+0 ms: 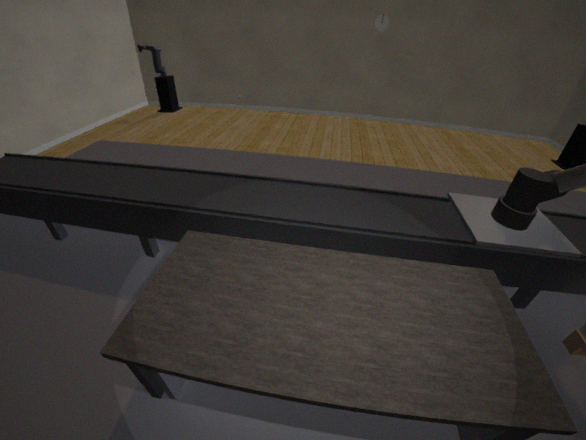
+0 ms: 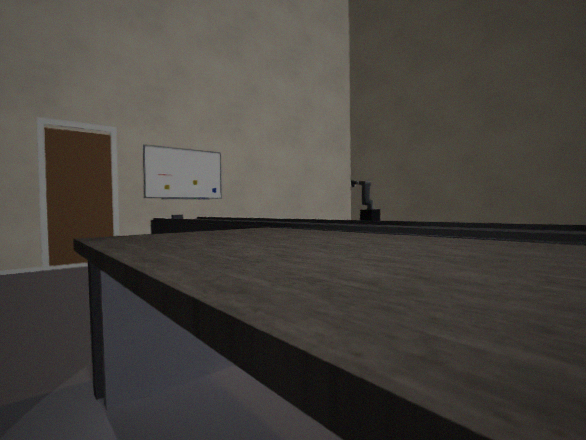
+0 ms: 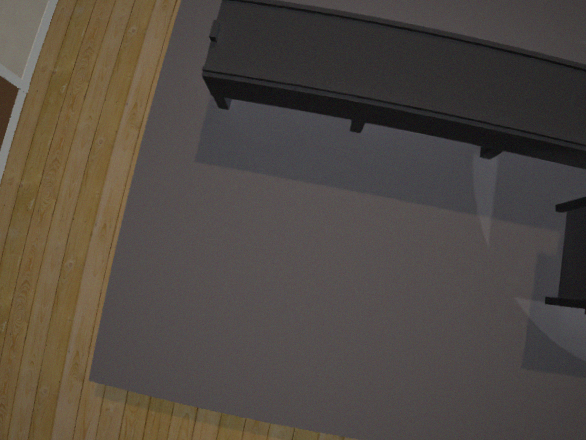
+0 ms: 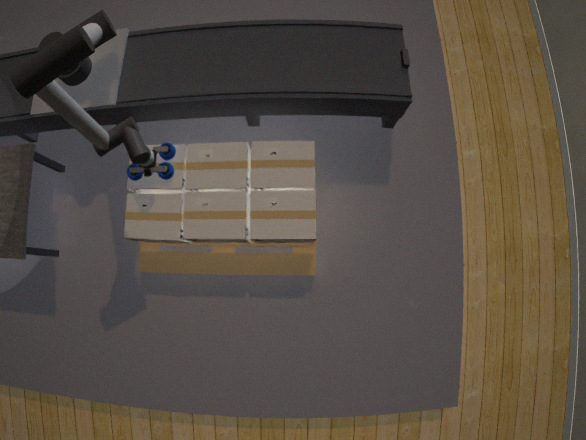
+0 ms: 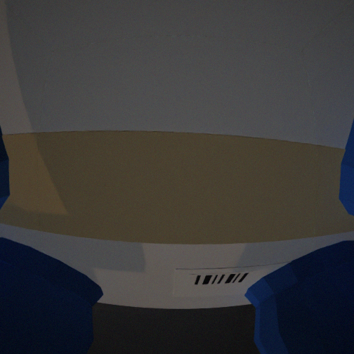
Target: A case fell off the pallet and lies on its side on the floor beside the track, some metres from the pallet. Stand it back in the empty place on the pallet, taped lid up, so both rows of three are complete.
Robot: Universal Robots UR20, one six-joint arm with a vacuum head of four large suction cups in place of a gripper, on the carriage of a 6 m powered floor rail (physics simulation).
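Pixels of known places: arm's base, origin of its link: (image 1: 509, 219) (image 4: 76, 70).
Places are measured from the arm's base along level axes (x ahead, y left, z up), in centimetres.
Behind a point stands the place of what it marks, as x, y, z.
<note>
My suction gripper (image 4: 150, 161) {66.9, 61.7, -15.2} (image 5: 175, 235) has its blue cups down on the taped lid of a white case (image 4: 150, 183) {80.2, 61.7, -13.0} (image 5: 175, 75) and is shut on it. This case stands upright, lid up, at the track-side left corner of the block on the wooden pallet (image 4: 175, 262) {127.7, 71.1, -42.7} (image 1: 575, 344) {62.1, 43.5, -49.3}. Its lid looks level with the neighbours; its underside is hidden. The track-side row also has a middle case (image 4: 217, 177) {77.7, 104.8, -12.9} and a right case (image 4: 282, 177) {78.3, 143.2, -12.9}. The other row has a left case (image 4: 150, 230) {109.3, 63.3, -12.9}, a middle case (image 4: 215, 230) {109.1, 104.5, -12.9} and a right case (image 4: 282, 230) {109.0, 143.3, -12.9}. Narrow seams part them.
The dark floor track (image 1: 280, 200) (image 3: 400, 70) (image 4: 260, 62) runs behind the pallet, with the pale carriage plate (image 1: 470, 215) {0.9, -28.6, 0.0} (image 4: 107, 75) {7.7, 26.3, 0.1} on it. A brown table (image 1: 325, 325) {99.0, -124.3, -4.0} (image 2: 400, 290) {112.6, -99.9, -4.0} (image 4: 15, 200) {90.2, -41.2, -4.0} stands left of the pallet. A black pedestal (image 1: 167, 94) carries a small arm by the far wall.
</note>
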